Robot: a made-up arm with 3 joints. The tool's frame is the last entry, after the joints.
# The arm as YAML. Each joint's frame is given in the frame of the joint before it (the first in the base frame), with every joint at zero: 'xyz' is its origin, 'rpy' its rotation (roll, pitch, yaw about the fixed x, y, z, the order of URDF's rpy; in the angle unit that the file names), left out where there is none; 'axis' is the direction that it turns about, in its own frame. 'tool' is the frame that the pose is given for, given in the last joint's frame.
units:
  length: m
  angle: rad
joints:
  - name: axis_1
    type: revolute
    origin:
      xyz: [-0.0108, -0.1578, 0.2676]
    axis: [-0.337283, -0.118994, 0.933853]
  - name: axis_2
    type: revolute
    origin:
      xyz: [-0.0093, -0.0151, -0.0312]
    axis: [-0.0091, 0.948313, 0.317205]
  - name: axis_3
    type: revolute
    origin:
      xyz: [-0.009, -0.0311, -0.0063]
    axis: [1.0, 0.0, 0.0]
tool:
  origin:
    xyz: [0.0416, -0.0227, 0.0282]
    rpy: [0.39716, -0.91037, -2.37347]
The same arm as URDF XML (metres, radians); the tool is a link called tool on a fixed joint. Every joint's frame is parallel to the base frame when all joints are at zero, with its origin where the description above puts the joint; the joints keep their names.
<robot name="arm">
  <joint name="tool_fixed" type="fixed">
    <parent link="link3"/>
    <child link="tool"/>
    <origin xyz="0.0416 -0.0227 0.0282" rpy="0.3972 -0.9104 -2.3735"/>
  </joint>
  <joint name="axis_3" type="continuous">
    <parent link="link2"/>
    <child link="link3"/>
    <origin xyz="-0.009 -0.0311 -0.0063" rpy="0 0 0"/>
    <axis xyz="1 0 0"/>
  </joint>
  <joint name="axis_2" type="continuous">
    <parent link="link1"/>
    <child link="link2"/>
    <origin xyz="-0.0093 -0.0151 -0.0312" rpy="0 0 0"/>
    <axis xyz="-0.0091 0.948313 0.317205"/>
  </joint>
  <joint name="axis_1" type="continuous">
    <parent link="base"/>
    <child link="link1"/>
    <origin xyz="-0.0108 -0.1578 0.2676" rpy="0 0 0"/>
    <axis xyz="-0.337283 -0.118994 0.933853"/>
  </joint>
  <link name="base"/>
  <link name="link1"/>
  <link name="link2"/>
  <link name="link3"/>
  <link name="tool"/>
</robot>

